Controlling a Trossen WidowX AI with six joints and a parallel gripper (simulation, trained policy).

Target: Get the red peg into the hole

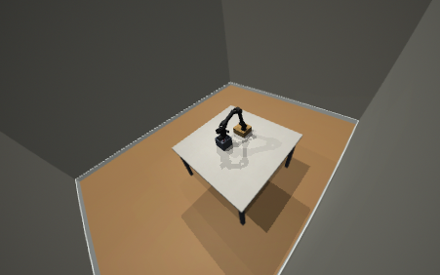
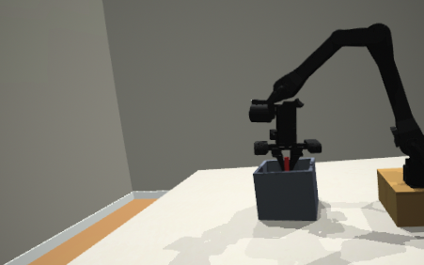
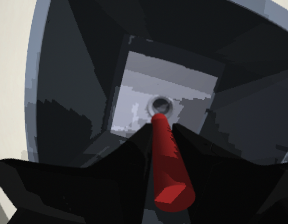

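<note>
Right now the red peg is 10 mm above my gripper tip.
</note>
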